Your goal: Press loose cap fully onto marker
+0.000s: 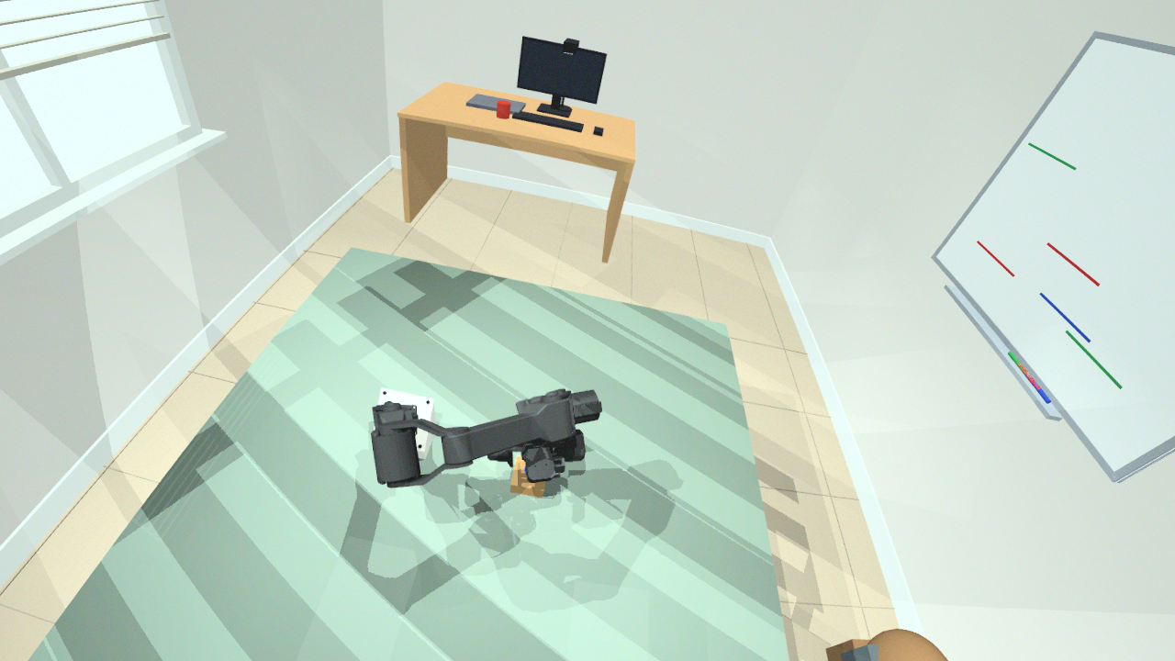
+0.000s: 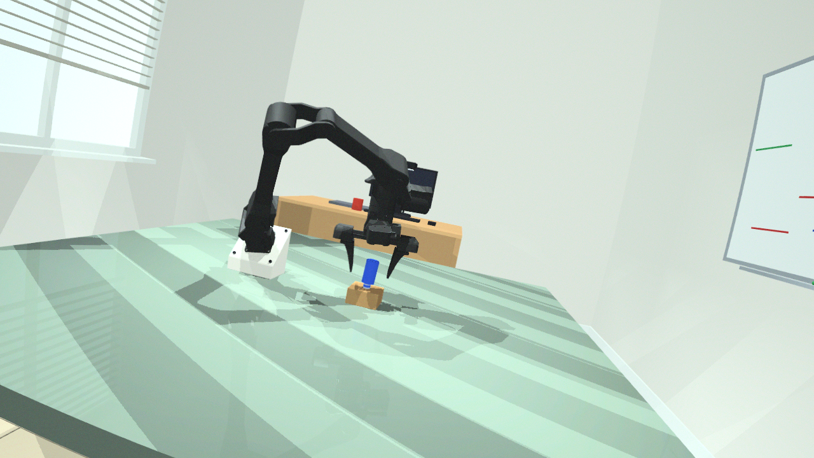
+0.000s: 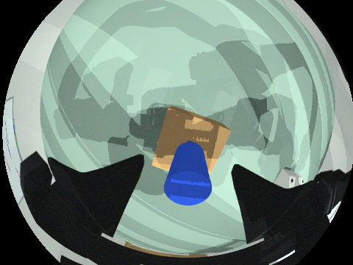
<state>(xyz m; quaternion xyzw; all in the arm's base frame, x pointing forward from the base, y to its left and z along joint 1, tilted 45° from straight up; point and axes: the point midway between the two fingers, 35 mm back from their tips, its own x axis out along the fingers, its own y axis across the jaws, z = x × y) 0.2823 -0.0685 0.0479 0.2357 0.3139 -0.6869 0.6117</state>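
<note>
My gripper tip is 1 cm below the blue marker cap. The rest, counted from my gripper tip: tan holder block 5 cm below.
</note>
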